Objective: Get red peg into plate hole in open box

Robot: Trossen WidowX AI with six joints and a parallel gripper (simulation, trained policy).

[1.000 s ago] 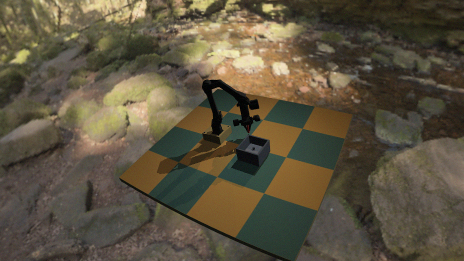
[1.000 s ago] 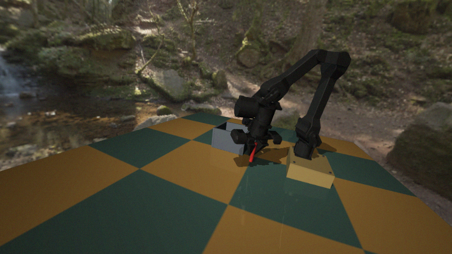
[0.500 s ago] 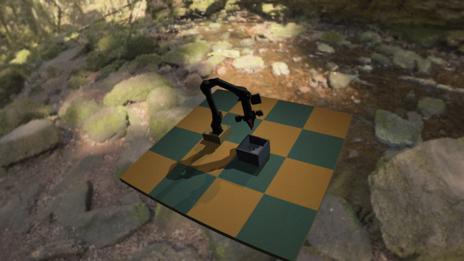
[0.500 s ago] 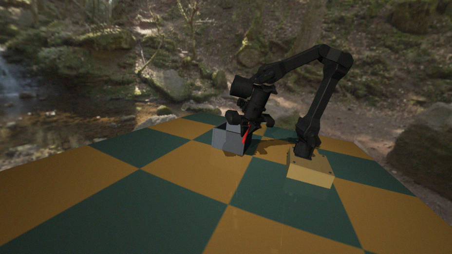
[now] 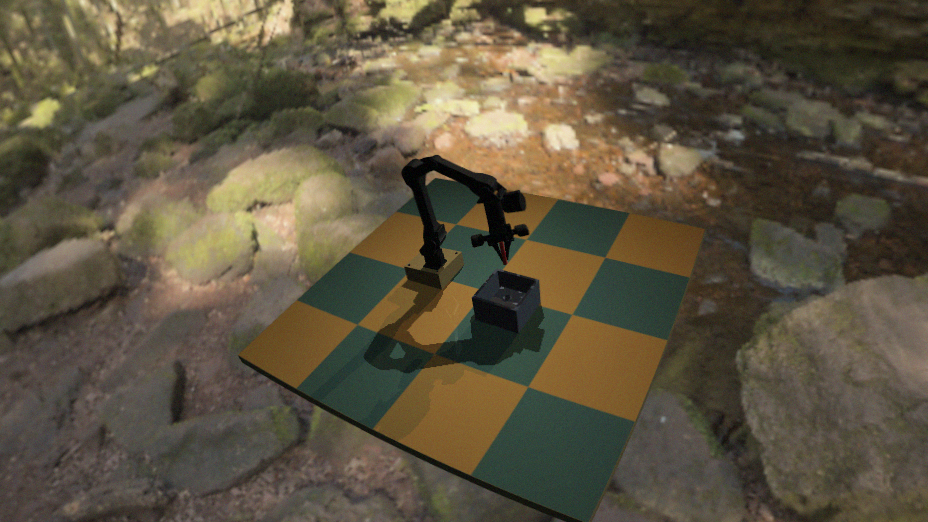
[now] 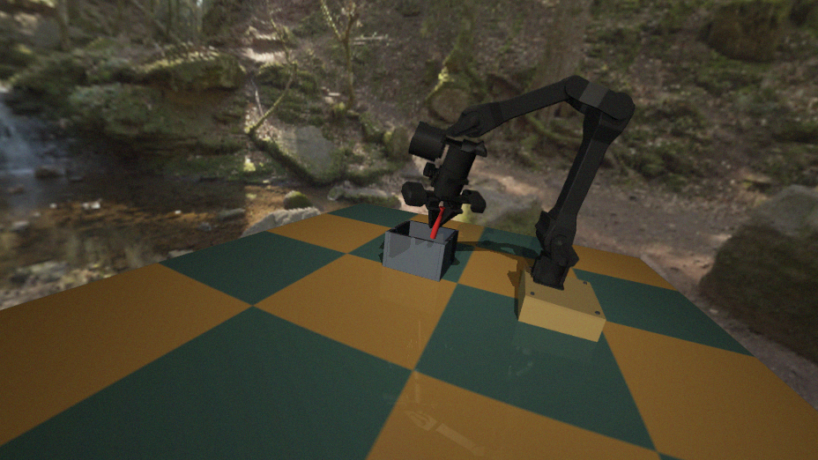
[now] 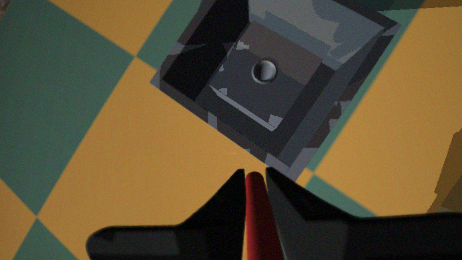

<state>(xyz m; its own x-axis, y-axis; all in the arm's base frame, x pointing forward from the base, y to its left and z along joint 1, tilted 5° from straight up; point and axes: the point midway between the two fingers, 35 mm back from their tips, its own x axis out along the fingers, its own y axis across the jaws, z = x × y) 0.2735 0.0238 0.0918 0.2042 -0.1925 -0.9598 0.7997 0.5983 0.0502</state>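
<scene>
Right now the red peg is 10 mm behind my gripper tip, 10 mm to the left of it and 20 mm above it. From my gripper tip the other things lie so: dark box 40 mm ahead, 90 mm to the right, 110 mm below; then grey plate 40 mm ahead, 90 mm to the right, 90 mm below.
</scene>
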